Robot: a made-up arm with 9 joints. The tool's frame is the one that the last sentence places.
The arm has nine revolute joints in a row. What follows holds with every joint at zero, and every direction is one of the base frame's. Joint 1 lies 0.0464 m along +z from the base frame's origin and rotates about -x. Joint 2 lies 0.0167 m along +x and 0.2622 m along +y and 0.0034 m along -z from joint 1 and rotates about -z. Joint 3 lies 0.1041 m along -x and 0.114 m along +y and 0.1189 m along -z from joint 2 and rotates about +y. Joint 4 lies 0.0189 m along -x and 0.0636 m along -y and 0.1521 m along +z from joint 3 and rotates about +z. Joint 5 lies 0.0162 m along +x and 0.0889 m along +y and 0.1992 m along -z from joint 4 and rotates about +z. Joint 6 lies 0.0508 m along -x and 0.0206 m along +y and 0.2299 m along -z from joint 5 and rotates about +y. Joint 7 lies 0.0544 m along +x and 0.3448 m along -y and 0.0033 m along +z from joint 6 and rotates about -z. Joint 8 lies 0.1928 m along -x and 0.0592 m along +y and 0.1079 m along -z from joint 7 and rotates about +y. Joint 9 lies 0.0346 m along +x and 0.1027 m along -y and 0.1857 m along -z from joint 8 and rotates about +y. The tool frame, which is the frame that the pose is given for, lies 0.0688 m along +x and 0.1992 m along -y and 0.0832 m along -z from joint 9; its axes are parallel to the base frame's.
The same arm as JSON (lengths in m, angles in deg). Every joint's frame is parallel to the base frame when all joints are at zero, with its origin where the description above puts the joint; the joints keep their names.
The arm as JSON. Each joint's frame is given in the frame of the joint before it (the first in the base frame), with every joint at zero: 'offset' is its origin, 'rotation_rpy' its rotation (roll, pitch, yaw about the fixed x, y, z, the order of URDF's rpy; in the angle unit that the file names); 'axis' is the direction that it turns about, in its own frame. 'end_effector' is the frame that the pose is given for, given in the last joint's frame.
{"length_unit": "m", "angle_unit": "deg", "chain": [{"id": "joint 1", "offset": [0.0, 0.0, 0.0464], "rotation_rpy": [0.0, 0.0, 0.0], "axis": "-x"}, {"id": "joint 2", "offset": [0.0167, 0.2622, -0.0034], "rotation_rpy": [0.0, 0.0, 0.0], "axis": "-z"}, {"id": "joint 3", "offset": [-0.1041, 0.114, -0.1189], "rotation_rpy": [0.0, 0.0, 0.0], "axis": "+y"}, {"id": "joint 4", "offset": [-0.0189, -0.0636, 0.1521], "rotation_rpy": [0.0, 0.0, 0.0], "axis": "+z"}, {"id": "joint 5", "offset": [0.0162, 0.0889, -0.1992], "rotation_rpy": [0.0, 0.0, 0.0], "axis": "+z"}, {"id": "joint 6", "offset": [-0.0508, 0.0206, -0.2299], "rotation_rpy": [0.0, 0.0, 0.0], "axis": "+y"}, {"id": "joint 7", "offset": [0.0544, -0.3448, 0.0033], "rotation_rpy": [0.0, 0.0, 0.0], "axis": "-z"}, {"id": "joint 8", "offset": [-0.1928, 0.0592, -0.1079], "rotation_rpy": [0.0, 0.0, 0.0], "axis": "+y"}, {"id": "joint 9", "offset": [0.0346, -0.1027, -0.1857], "rotation_rpy": [0.0, 0.0, 0.0], "axis": "+y"}], "end_effector": {"offset": [0.0688, -0.1992, -0.0832], "rotation_rpy": [0.0, 0.0, 0.0]}}
